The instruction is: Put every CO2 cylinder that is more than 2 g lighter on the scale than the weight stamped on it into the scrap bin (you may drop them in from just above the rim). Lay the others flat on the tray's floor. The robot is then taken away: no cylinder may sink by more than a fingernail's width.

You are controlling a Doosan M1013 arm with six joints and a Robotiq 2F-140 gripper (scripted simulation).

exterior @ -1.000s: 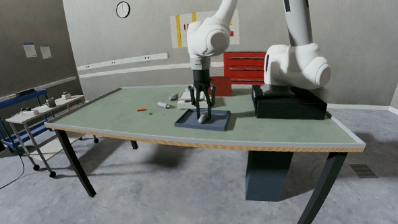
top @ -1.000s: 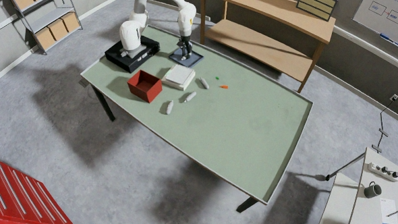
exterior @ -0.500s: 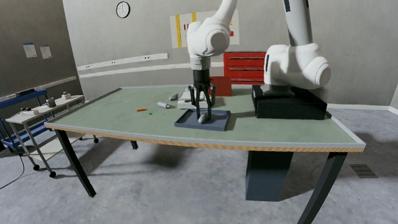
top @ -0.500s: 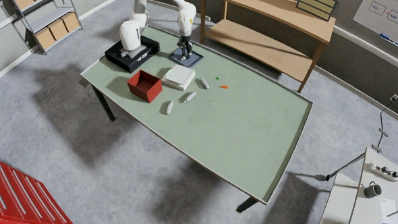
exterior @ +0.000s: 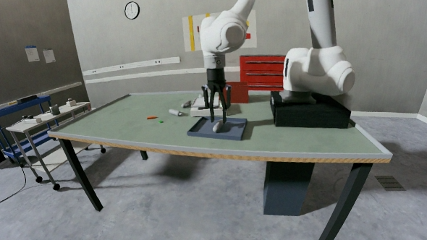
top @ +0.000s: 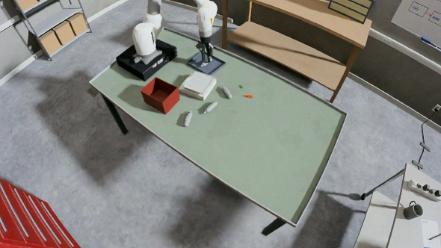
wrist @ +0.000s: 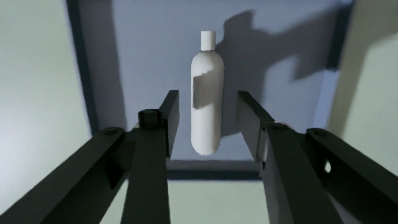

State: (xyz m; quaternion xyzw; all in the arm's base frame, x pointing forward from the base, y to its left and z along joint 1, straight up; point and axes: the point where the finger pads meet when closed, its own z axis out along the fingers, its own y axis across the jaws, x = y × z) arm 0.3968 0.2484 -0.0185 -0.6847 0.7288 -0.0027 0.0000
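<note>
The white CO2 cylinder lies 46 cm to the right of my hand, 24 cm ahead of it and 5 cm below it. Round my hand: scale plate: 23 cm to the right, 13 cm ahead, 2 cm below; then white scale: 23 cm to the right, 12 cm ahead, 3 cm below; then dark tray: 6 cm below.
</note>
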